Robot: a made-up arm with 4 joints.
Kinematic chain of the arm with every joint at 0, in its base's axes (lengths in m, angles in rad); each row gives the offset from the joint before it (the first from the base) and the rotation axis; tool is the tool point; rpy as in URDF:
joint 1: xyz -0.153 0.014 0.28 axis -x
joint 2: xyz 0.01 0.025 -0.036 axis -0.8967 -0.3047 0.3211
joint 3: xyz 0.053 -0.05 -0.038 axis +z
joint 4: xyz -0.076 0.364 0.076 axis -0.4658 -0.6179 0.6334
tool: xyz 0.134 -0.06 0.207 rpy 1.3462 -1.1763 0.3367
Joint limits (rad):
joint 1: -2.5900..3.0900
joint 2: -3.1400..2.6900
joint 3: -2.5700..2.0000
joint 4: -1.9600..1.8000
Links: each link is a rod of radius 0.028 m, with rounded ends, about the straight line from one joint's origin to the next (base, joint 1, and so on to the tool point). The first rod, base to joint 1, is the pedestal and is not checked.
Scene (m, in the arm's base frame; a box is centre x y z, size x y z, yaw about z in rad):
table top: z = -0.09
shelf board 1: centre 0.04 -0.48 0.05 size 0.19 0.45 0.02 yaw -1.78
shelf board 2: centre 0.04 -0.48 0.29 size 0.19 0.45 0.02 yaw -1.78
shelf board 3: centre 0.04 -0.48 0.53 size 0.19 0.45 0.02 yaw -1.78
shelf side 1: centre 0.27 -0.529 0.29 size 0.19 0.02 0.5 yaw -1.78
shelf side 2: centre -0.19 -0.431 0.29 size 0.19 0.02 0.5 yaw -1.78
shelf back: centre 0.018 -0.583 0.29 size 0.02 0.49 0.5 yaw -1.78
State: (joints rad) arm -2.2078 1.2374 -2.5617 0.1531
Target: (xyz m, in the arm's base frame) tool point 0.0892 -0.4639 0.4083
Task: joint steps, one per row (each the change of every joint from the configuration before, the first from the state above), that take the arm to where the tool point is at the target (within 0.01 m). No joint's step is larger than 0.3 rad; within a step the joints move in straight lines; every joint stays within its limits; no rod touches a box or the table.
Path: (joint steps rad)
1: 0.0312 -0.0834 0.1017 -0.2215
2: 0.0313 -0.0833 0.1018 -0.2215
3: 0.0312 -0.0834 0.1017 -0.2215
4: 0.1985 -0.0780 0.2423 0.2601
5: 0.1986 -0.0781 0.2423 0.2602
6: -0.1064 0.1385 -0.1577 0.2010
7: -0.1063 0.1385 -0.1576 0.2010
8: -0.1064 0.1385 -0.1576 0.2010

